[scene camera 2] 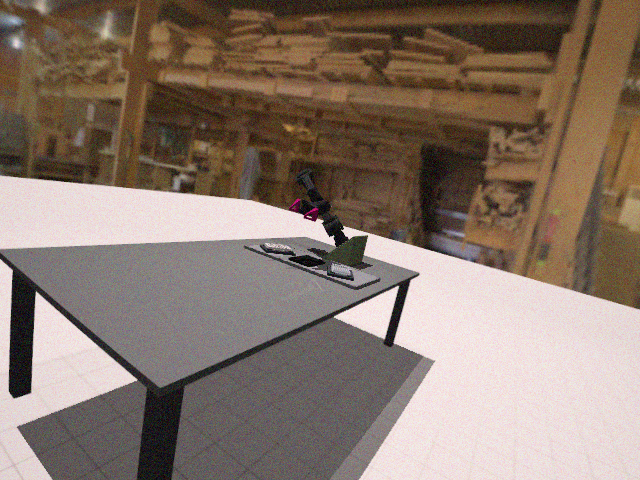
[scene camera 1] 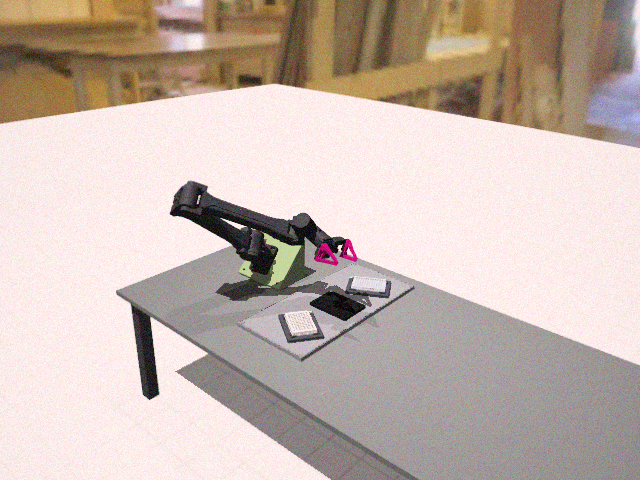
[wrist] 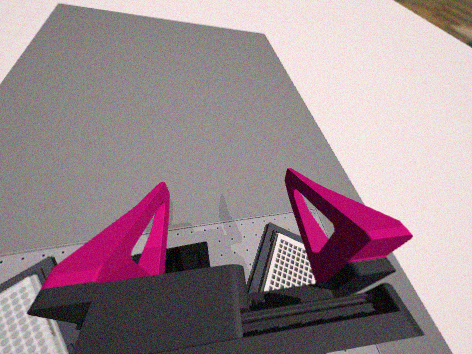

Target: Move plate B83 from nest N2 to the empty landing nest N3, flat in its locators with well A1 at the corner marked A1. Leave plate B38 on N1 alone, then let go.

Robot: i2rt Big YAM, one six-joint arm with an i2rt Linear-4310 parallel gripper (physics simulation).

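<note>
A dark, empty landing nest N3 (scene camera 1: 337,305) (scene camera 2: 306,260) (wrist: 190,257) lies between two plates in dark nests. A white plate with round wells (scene camera 1: 368,283) (scene camera 2: 340,270) (wrist: 21,312) is at the far end in scene camera 1 and at lower left in the wrist view. A cream plate with square wells (scene camera 1: 299,322) (scene camera 2: 277,248) (wrist: 287,262) is at the near end in scene camera 1. Their labels are unreadable, so B83 and B38 cannot be told apart. My gripper (scene camera 1: 345,260) (scene camera 2: 297,213) (wrist: 227,180) is open and empty, above the nests, touching neither plate. Its body hides part of N3.
All three nests sit on a pale perforated board (scene camera 1: 262,320) (scene camera 2: 366,281) (wrist: 200,231) on a grey table (scene camera 1: 465,361) (scene camera 2: 155,299) (wrist: 175,110). The arm's green wedge-shaped base (scene camera 1: 289,266) (scene camera 2: 350,252) stands beside the board. Finger shadows fall across the board.
</note>
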